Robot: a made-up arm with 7 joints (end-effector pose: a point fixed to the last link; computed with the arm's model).
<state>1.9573 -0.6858 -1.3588 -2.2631 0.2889 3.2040 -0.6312</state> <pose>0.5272 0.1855 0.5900 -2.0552 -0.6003 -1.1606</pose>
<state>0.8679 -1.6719 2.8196 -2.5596 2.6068 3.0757 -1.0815</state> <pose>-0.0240 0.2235 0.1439 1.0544 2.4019 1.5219</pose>
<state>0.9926 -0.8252 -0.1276 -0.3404 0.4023 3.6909 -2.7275</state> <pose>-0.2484 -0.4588 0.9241 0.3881 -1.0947 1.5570</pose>
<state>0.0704 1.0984 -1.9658 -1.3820 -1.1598 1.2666 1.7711</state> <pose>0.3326 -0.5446 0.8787 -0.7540 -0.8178 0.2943</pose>
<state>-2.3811 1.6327 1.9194 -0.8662 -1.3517 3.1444 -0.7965</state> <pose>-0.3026 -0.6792 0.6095 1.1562 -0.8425 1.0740</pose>
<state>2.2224 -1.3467 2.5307 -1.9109 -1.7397 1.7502 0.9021</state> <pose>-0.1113 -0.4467 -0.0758 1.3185 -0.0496 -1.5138</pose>
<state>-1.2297 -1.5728 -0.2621 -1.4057 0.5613 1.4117 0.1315</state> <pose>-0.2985 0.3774 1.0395 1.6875 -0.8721 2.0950</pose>
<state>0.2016 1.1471 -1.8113 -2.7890 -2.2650 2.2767 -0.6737</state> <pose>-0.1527 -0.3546 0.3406 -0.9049 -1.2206 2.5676</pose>
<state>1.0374 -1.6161 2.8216 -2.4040 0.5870 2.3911 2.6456</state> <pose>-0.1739 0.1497 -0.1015 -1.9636 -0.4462 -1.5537</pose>
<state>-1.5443 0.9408 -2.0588 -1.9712 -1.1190 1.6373 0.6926</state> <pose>-0.5824 0.0480 0.7482 -1.0582 -1.3181 -2.4131</pose>
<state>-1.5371 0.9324 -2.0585 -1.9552 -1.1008 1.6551 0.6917</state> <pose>-0.5855 0.0376 0.7533 -1.0407 -1.3466 -2.3693</pose>
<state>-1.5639 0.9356 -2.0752 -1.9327 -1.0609 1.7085 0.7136</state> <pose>-0.5845 0.0426 0.7687 -1.0550 -1.3547 -2.2941</pose>
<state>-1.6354 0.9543 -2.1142 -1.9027 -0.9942 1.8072 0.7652</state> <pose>-0.5763 0.0662 0.7975 -1.1067 -1.3216 -2.1811</pose>
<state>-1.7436 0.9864 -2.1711 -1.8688 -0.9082 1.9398 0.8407</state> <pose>-0.5581 0.1007 0.8364 -1.1749 -1.2320 -2.0463</pose>
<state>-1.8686 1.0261 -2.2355 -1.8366 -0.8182 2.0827 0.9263</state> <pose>-0.5315 0.1336 0.8774 -1.2266 -1.0953 -1.9187</pose>
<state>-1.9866 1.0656 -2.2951 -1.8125 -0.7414 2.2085 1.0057</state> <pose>-0.5033 0.1575 0.9113 -1.2470 -0.9485 -1.8243</pose>
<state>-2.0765 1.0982 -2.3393 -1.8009 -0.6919 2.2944 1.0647</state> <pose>-0.4808 0.1728 0.9325 -1.2478 -0.8314 -1.7759</pose>
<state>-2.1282 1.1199 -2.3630 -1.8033 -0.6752 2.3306 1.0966</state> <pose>-0.4669 0.1840 0.9405 -1.2519 -0.7624 -1.7724</pose>
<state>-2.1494 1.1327 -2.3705 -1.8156 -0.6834 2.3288 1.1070</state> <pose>-0.4597 0.1940 0.9393 -1.2669 -0.7313 -1.7997</pose>
